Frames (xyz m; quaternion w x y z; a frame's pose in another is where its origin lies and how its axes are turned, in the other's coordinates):
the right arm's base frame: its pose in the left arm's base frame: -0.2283 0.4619 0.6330 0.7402 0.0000 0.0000 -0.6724
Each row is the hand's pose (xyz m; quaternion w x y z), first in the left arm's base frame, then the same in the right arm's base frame.
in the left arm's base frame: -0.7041 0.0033 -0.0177 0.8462 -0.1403 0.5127 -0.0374
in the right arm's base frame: 0.4109 -0.5175 -0.6507 0.6515 -0.4486 0.2852 0.5413
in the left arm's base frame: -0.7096 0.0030 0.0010 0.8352 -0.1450 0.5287 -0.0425
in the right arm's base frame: 0.4107 -0.5230 -0.6320 0.6468 -0.4628 0.2939 0.5301
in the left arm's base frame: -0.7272 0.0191 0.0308 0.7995 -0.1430 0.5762 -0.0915
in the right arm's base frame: 0.3930 -0.5390 -0.6022 0.6533 -0.4933 0.3303 0.4698
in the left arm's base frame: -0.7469 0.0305 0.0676 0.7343 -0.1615 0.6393 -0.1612
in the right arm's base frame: 0.3797 -0.5575 -0.5654 0.6519 -0.5494 0.3646 0.3744
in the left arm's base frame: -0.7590 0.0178 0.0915 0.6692 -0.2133 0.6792 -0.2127
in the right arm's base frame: 0.3912 -0.5708 -0.5415 0.6384 -0.6146 0.3593 0.2925
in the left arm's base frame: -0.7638 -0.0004 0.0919 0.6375 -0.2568 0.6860 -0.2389
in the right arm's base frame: 0.4089 -0.5773 -0.5411 0.6325 -0.6513 0.3351 0.2518
